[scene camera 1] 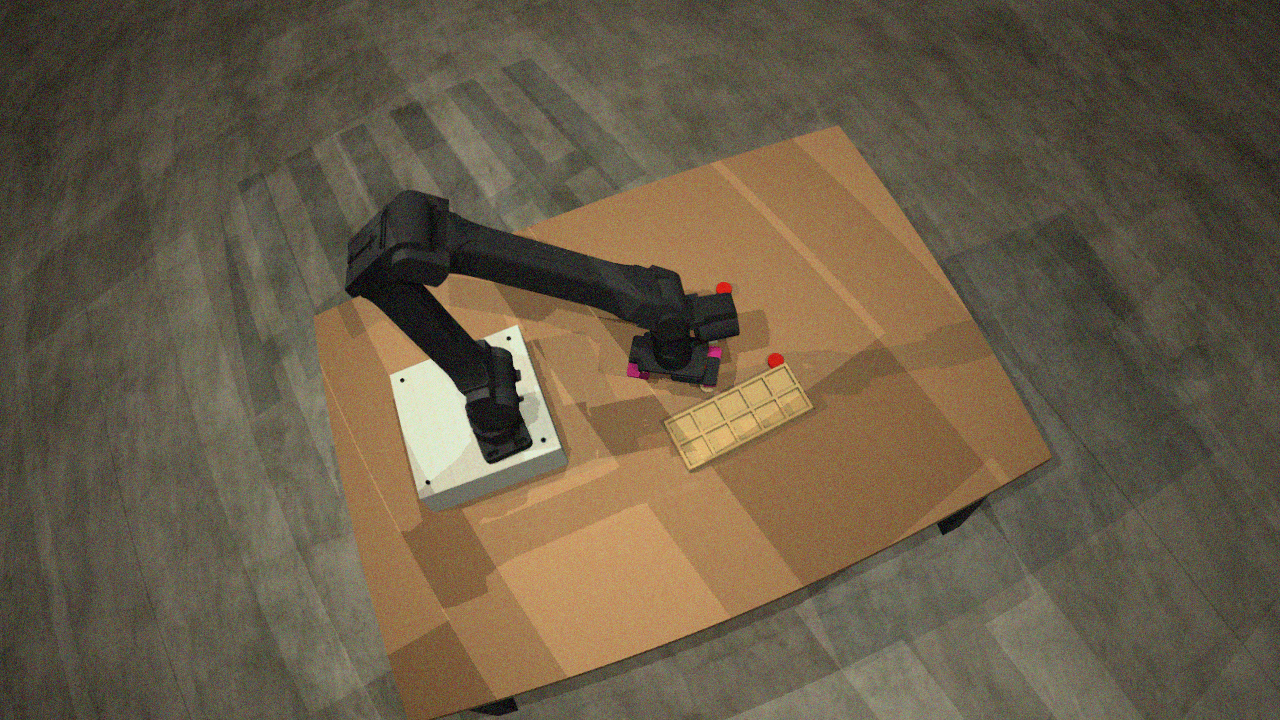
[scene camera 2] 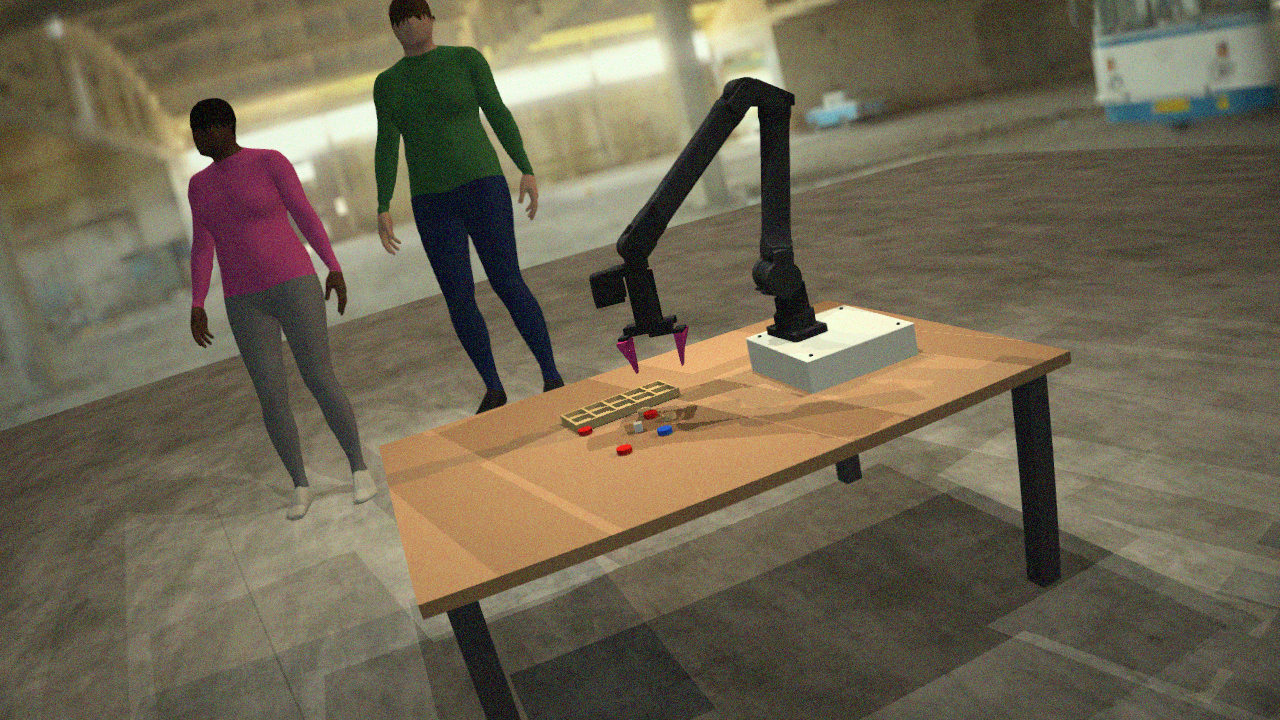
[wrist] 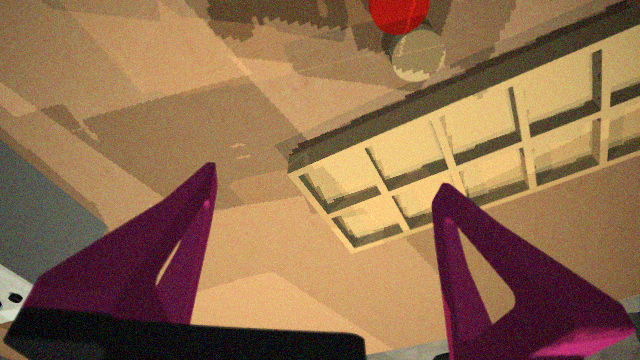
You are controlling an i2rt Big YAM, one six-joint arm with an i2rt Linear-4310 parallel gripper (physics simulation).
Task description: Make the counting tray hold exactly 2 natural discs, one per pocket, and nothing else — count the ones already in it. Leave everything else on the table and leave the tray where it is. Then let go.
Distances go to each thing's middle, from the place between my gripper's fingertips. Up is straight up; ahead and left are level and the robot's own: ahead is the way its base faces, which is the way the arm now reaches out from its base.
Right now the tan counting tray [scene camera 1: 715, 428] is 8 cm to the right of my hand, 8 cm ahead of it and 7 cm below it.
